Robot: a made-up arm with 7 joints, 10 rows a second.
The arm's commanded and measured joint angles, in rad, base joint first. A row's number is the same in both.
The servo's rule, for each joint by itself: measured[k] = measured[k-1] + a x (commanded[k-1-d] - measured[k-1]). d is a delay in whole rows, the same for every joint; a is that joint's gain. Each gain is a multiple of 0.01, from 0.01 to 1. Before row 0 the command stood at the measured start. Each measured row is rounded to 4 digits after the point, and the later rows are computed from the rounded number. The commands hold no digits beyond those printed.
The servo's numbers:
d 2
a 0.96 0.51 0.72 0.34 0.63 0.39 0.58
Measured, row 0:
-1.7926 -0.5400 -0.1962 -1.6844 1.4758 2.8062 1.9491
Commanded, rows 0 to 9:
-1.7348 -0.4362 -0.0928 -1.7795 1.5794 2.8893 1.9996
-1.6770 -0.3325 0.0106 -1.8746 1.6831 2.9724 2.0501
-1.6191 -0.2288 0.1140 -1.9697 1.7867 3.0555 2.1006
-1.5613 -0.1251 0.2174 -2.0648 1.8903 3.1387 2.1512
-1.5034 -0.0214 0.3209 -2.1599 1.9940 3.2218 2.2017
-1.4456 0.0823 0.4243 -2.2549 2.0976 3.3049 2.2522
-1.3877 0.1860 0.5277 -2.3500 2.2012 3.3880 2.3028
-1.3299 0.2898 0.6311 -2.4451 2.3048 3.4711 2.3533
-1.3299 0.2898 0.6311 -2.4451 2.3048 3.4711 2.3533
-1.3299 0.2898 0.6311 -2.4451 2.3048 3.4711 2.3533
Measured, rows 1 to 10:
-1.7926 -0.5400 -0.1962 -1.6844 1.4758 2.8062 1.9491
-1.7926 -0.5400 -0.1962 -1.6844 1.4758 2.8062 1.9491
-1.7371 -0.4871 -0.1218 -1.7167 1.5411 2.8386 1.9784
-1.6794 -0.4083 -0.0265 -1.7704 1.6306 2.8908 2.0200
-1.6215 -0.3168 0.0747 -1.8382 1.7289 2.9550 2.0667
-1.5637 -0.2190 0.1774 -1.9152 1.8306 3.0266 2.1157
-1.5058 -0.1182 0.2807 -1.9984 1.9335 3.1027 2.1656
-1.4480 -0.0159 0.3841 -2.0856 2.0369 3.1816 2.2158
-1.3901 0.0871 0.4875 -2.1755 2.1404 3.2621 2.2663
-1.3323 0.1905 0.5909 -2.2672 2.2440 3.3436 2.3168

